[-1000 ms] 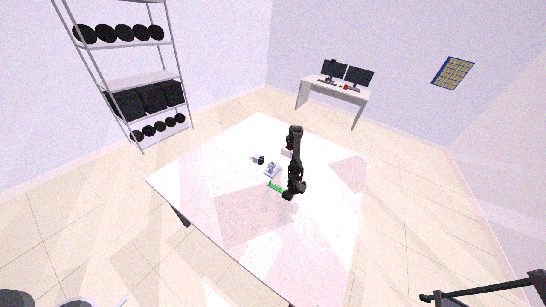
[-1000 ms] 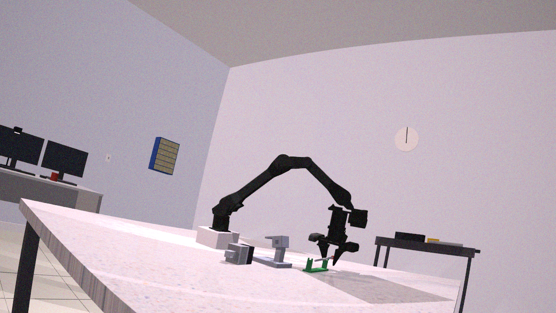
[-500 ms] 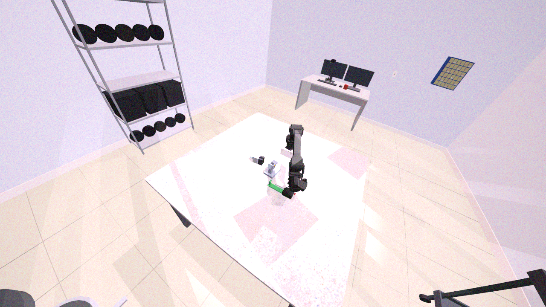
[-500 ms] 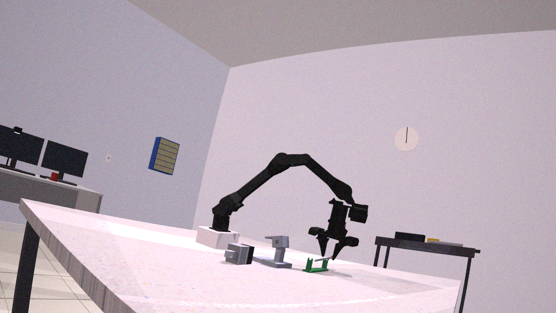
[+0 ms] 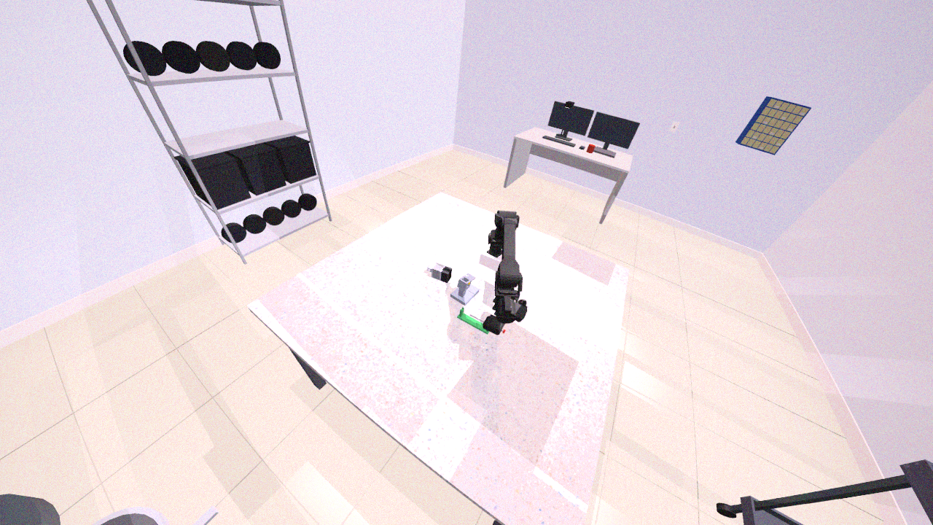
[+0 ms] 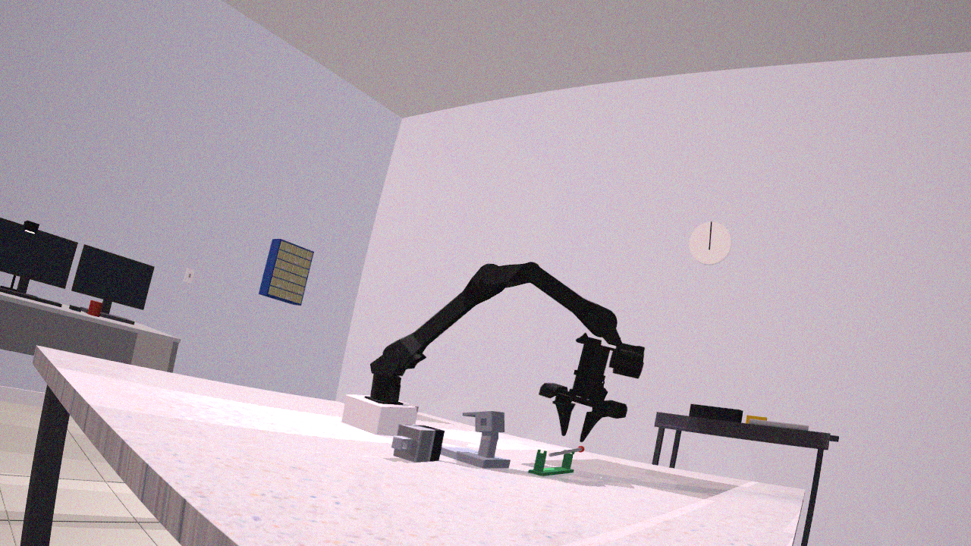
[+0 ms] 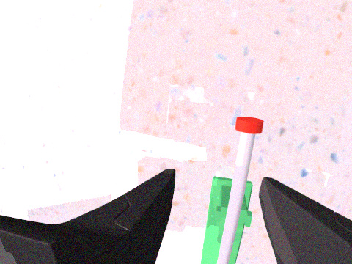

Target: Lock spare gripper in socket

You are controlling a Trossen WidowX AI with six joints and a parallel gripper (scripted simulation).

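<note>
The cradle lies 30 mm ahead of my gripper tip, 90 mm to the right of it and 40 mm below it. From my gripper tip the other things lie so: spare gripper: 60 mm behind, 370 mm to the right, 40 mm below; then grey mount: 50 mm behind, 220 mm to the right, 20 mm below.
</note>
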